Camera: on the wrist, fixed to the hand. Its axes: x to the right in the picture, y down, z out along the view.
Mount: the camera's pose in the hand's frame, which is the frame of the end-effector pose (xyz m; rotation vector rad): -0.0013 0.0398 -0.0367 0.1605 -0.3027 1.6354
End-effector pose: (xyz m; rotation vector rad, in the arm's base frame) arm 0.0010 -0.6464 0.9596 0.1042 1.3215 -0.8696
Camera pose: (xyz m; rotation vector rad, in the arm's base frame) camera -0.0042 -0.5988 0.9342 0.9753 0.5136 0.4217
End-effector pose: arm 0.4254 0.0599 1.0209 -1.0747 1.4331 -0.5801
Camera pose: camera 0.3793 0.0702 0.9944 0.3253 1.4548 0.6221
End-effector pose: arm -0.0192 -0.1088 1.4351 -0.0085 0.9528 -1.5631
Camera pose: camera -0.0048 -0.0841 1.3891 0.5065 0.3032 -0.0823
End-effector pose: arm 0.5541 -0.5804 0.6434 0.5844 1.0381 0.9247
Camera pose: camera 0.5060 -0.5617 0.6599 1.7298 0.1529 2.0413
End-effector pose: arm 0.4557 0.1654 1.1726 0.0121 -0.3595 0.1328
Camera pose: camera 0.4621 0.2060 1.1373 -0.1092 -0.5861 1.7923
